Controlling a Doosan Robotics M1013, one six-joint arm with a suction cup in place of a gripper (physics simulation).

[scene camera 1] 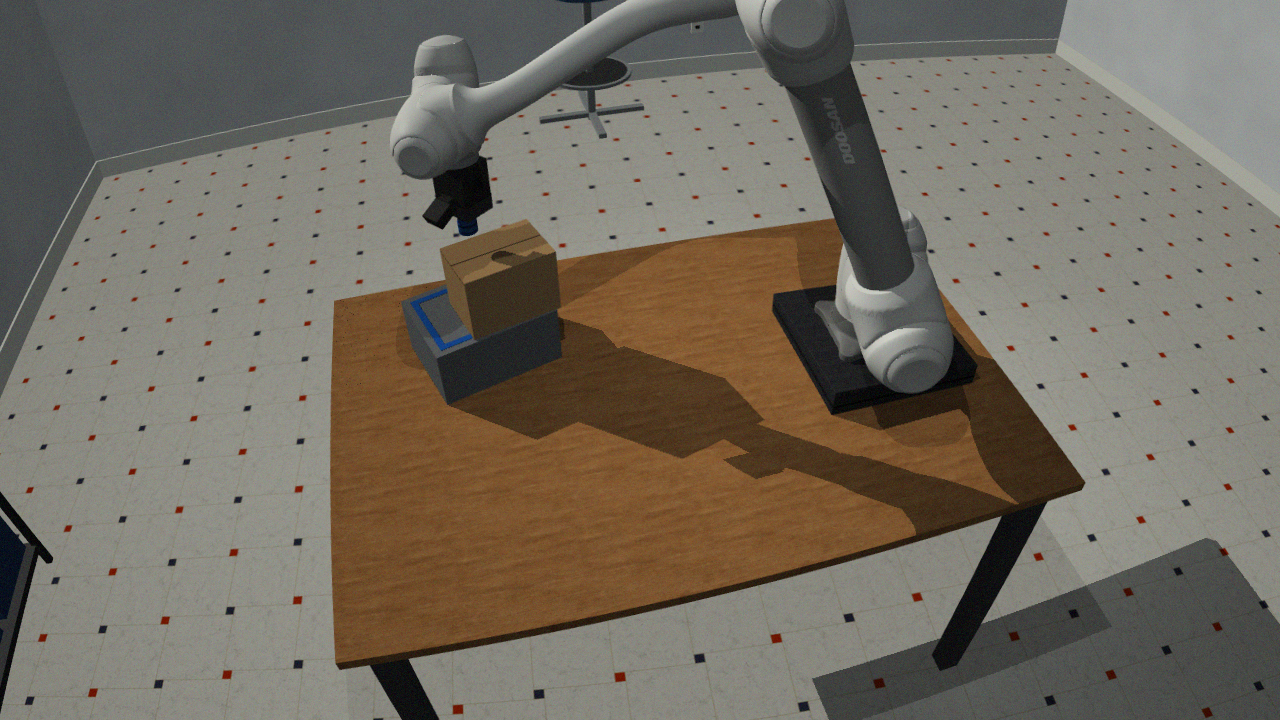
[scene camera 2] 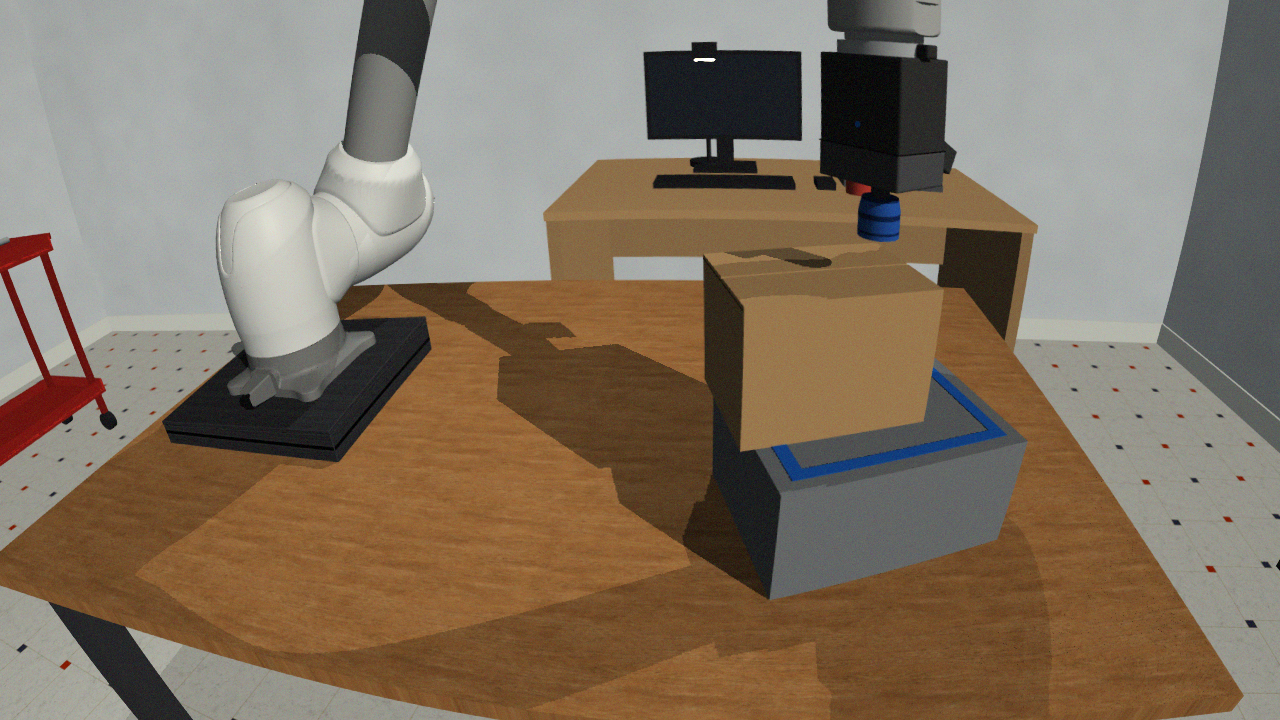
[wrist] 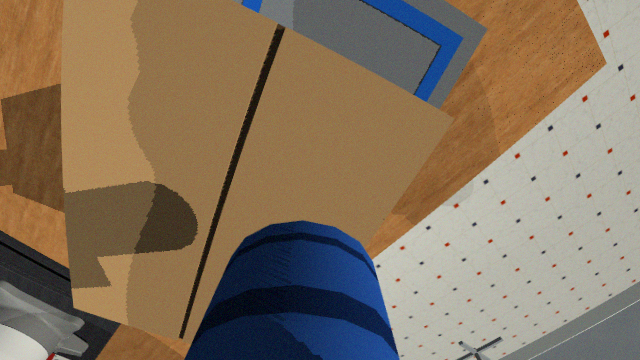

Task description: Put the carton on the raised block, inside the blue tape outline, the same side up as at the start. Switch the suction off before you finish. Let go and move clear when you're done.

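Frame: origin at the arm's base, x ahead, y left, z up, level; metres.
Where they show: hand, its tool point: (scene camera 1: 468,230) (scene camera 2: 878,235) (wrist: 301,280); arm's base, origin of its link: (scene camera 2: 302,366) (wrist: 35,316).
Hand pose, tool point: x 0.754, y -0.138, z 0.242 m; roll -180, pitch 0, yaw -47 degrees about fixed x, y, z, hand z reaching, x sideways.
Observation:
Things, the pixels of their top centre, and the offset from my tool point. Level surfaces: height alone.
- brown carton, centre of its top: (wrist: 208,241) (scene camera 2: 820,269) (scene camera 1: 496,249) dx -0.047, dy +0.016, dz -0.039 m
- grey raised block, centre of its top: (wrist: 314,117) (scene camera 2: 867,407) (scene camera 1: 476,305) dx +0.007, dy +0.007, dz -0.169 m
- wooden table, height of its surface: dz -0.289 m
The brown carton (scene camera 1: 512,291) (scene camera 2: 836,358) (wrist: 320,130) sits upright on the grey raised block (scene camera 1: 505,358) (scene camera 2: 895,532) (wrist: 471,40), its dark seam on top. It stands off-centre, toward the arm's base. It covers part of the blue tape outline (scene camera 1: 428,326) (scene camera 2: 904,455) (wrist: 450,42) and reaches over one side of it; the outline's other end lies bare. My blue suction cup (scene camera 1: 467,229) (scene camera 2: 878,232) points down, a little above the carton's top near its far edge, with a gap and nothing on it. In the wrist view the cup (wrist: 302,240) hides a corner of the carton.
The arm's black base plate (scene camera 1: 805,358) (scene camera 2: 295,438) stands on the wooden table (scene camera 1: 501,519) (scene camera 2: 429,555). Behind the table in scene camera 2 are a desk (scene camera 2: 590,192) with a monitor (scene camera 2: 723,94). A red cart (scene camera 2: 53,386) stands at the left.

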